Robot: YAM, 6 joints.
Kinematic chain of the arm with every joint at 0, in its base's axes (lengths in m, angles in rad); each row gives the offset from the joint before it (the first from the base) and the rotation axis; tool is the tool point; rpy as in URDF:
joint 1: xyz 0 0 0.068 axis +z
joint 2: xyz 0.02 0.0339 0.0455 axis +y
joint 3: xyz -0.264 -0.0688 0 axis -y
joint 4: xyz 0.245 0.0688 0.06 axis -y
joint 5: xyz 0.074 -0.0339 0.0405 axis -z
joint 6: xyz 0.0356 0 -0.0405 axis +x
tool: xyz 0 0 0 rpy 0 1.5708 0
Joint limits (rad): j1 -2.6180..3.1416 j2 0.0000..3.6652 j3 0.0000..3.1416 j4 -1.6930..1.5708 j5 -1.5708..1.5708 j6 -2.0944..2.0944
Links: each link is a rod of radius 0.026 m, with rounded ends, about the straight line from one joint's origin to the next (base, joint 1, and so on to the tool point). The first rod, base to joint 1, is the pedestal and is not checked.
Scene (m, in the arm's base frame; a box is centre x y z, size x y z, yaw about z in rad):
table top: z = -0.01
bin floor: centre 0.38 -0.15 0 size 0.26 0.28 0.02 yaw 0.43
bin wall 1: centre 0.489 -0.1 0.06 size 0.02 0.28 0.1 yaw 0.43
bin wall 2: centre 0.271 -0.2 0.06 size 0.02 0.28 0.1 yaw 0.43
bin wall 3: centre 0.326 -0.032 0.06 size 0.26 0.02 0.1 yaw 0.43
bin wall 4: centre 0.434 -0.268 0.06 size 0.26 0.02 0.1 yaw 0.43
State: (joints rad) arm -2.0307 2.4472 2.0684 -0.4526 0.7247 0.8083
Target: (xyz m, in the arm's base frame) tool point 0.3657 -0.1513 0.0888
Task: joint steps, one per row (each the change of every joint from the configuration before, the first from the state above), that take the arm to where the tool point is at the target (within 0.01 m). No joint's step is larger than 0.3 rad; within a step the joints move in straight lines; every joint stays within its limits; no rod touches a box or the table.
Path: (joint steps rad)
1: 0.1968 -0.1532 0.1441 0.0197 0.2820 -0.0414
2: 0.1968 -0.1533 0.1441 0.0197 0.2821 -0.0414
3: 0.1968 -0.1532 0.1441 0.0198 0.2820 -0.0414
4: 0.2749 0.0602 -0.2641 -0.1032 -0.2402 0.0311
5: 0.2749 0.0602 -0.2641 -0.1031 -0.2402 0.0310
6: 0.2749 0.0602 -0.2640 -0.1031 -0.2402 0.0311
7: 0.2749 0.0602 -0.2641 -0.1032 -0.2403 0.0310

